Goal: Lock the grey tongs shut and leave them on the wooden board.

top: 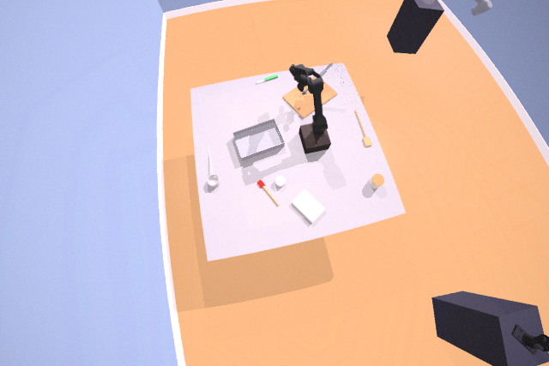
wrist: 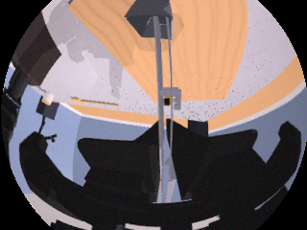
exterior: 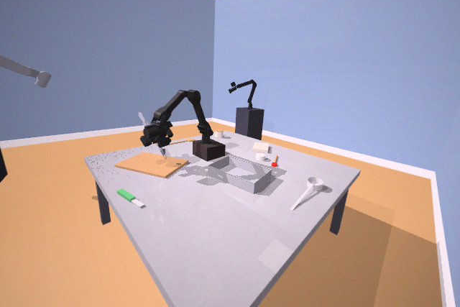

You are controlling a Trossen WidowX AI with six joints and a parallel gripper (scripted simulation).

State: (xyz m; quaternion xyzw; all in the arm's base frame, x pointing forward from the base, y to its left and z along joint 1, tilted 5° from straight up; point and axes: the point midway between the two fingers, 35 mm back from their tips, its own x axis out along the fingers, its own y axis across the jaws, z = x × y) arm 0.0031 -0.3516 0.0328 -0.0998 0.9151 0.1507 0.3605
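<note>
My gripper tip is now 2 cm short of the wooden board, 1 cm to the left of it and 13 cm above it. Also, from my gripper tip: red-headed spatula (38 cm ahead, 70 cm to the left, 13 cm below); grey roasting tin (42 cm ahead, 36 cm to the left, 11 cm below); white block (12 cm ahead, 82 cm to the left, 12 cm below).
</note>
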